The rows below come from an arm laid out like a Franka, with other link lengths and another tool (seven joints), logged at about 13 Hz.
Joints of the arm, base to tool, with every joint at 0 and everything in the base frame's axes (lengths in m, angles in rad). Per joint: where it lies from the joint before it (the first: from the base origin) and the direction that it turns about. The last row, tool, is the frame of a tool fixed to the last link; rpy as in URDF.
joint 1: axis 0 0 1 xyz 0 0 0.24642
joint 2: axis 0 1 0 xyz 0 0 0
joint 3: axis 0 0 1 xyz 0 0 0.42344
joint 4: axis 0 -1 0 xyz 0.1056 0 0
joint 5: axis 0 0 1 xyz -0.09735 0 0.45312
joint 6: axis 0 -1 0 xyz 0 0 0
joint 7: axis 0 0 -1 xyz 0.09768 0 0
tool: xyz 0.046 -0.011 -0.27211 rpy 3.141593 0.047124 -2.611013
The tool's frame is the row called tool.
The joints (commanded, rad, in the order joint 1, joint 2, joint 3, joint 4, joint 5, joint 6, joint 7), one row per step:
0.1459 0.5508 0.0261 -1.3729 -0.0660 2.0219 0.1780
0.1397 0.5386 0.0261 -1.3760 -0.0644 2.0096 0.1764
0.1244 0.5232 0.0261 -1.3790 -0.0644 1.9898 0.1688
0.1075 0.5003 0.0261 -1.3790 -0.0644 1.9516 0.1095
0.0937 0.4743 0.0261 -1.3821 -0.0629 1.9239 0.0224
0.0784 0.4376 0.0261 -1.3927 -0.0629 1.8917 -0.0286
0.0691 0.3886 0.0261 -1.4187 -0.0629 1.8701 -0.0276
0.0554 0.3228 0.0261 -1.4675 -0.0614 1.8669 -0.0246
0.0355 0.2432 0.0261 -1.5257 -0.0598 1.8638 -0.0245
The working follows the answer.
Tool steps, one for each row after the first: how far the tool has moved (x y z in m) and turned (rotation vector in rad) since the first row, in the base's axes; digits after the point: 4 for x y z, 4 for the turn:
-0.0032 -0.0062 0.0074 0.0003 0.0034 -0.0057
-0.0073 -0.0212 0.0166 -0.0024 0.0107 -0.0143
-0.0150 -0.0358 0.0315 -0.0112 0.0276 0.0259
-0.0219 -0.0454 0.0488 -0.0190 0.0354 0.0971
-0.0335 -0.0586 0.0701 -0.0248 0.0433 0.1312
-0.0491 -0.0685 0.0941 -0.0260 0.0419 0.1200
-0.0683 -0.0816 0.1204 -0.0252 0.0282 0.1031
-0.0929 -0.0994 0.1509 -0.0251 0.0101 0.0828

Tool pose at each row, in the base's axes (x y z in m, rotation vector in rad; rounded; the steps above come from the unrounded poses):
0.9299 0.1266 0.2310 -0.8119 2.8899 -0.0651
0.9267 0.1204 0.2384 -0.8045 2.8954 -0.0640
0.9227 0.1054 0.2476 -0.7944 2.9065 -0.0659
0.9150 0.0908 0.2625 -0.8588 2.9066 -0.0680
0.9080 0.0811 0.2798 -0.9649 2.8817 -0.0687
0.8964 0.0680 0.3011 -1.0172 2.8727 -0.0705
0.8809 0.0581 0.3251 -1.0010 2.8775 -0.0739
0.8616 0.0450 0.3514 -0.9724 2.8733 -0.0800
0.8370 0.0271 0.3819 -0.9379 2.8666 -0.0888

